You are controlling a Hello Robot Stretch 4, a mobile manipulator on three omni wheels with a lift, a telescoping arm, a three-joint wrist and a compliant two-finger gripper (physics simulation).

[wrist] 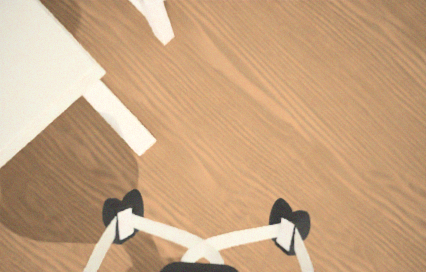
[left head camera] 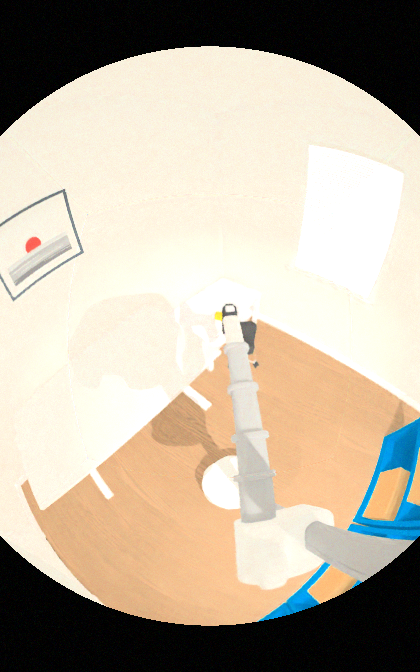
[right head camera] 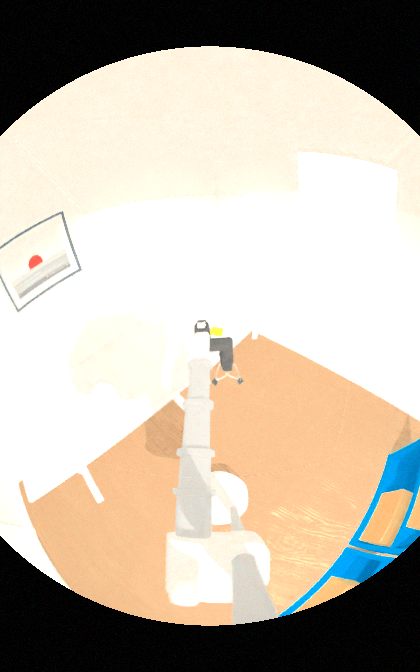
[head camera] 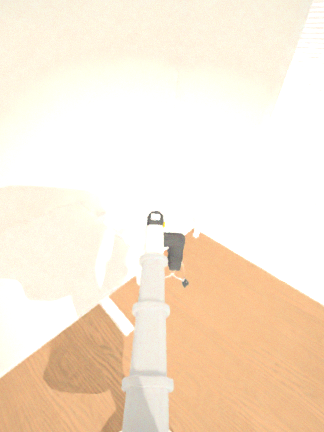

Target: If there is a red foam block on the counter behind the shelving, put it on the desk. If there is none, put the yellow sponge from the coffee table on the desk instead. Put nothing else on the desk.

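Frame: origin at the robot's base, x right, y down, z ahead, level; metres.
Seen in the pictures: gripper, fingertip midpoint: (wrist: 206, 210) (head camera: 170, 285).
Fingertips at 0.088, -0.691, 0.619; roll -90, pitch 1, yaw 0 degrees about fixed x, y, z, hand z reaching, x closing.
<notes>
Pixels of each thing's top centre, then the offset from my fingertips to it, as dx, dy, dz. "pt": a spot on its surface instead. Level surfaces: height alone.
- yellow sponge, top centre: (head camera: 158, 222) -0.062, +0.223, +0.712
- white desk, surface height: dy -0.002
- white leg, surface spot: (wrist: 157, 22) pt -0.185, +0.556, +0.435
The yellow sponge (head camera: 164, 225) (left head camera: 218, 316) (right head camera: 216, 331) lies on the white coffee table (left head camera: 220, 290) in the far corner, beside the arm's wrist in these views. In the head view a sliver of it shows past the arm. My gripper (right head camera: 227, 381) (wrist: 206, 210) is open and empty. It points down above the wooden floor, in front of the coffee table. The white desk (left head camera: 90, 440) (right head camera: 50, 475) (wrist: 40, 75) stands along the left wall; its corner and foot show at the left of the wrist view. No red foam block or counter shows in these views.
Blue shelving (left head camera: 400, 445) (right head camera: 402, 465) with tan boxes stands at the lower right. A white desk foot (left head camera: 197, 397) (wrist: 122, 120) reaches out over the floor. A white leg (wrist: 157, 22) shows at the top of the wrist view. Bright walls are washed out.
</notes>
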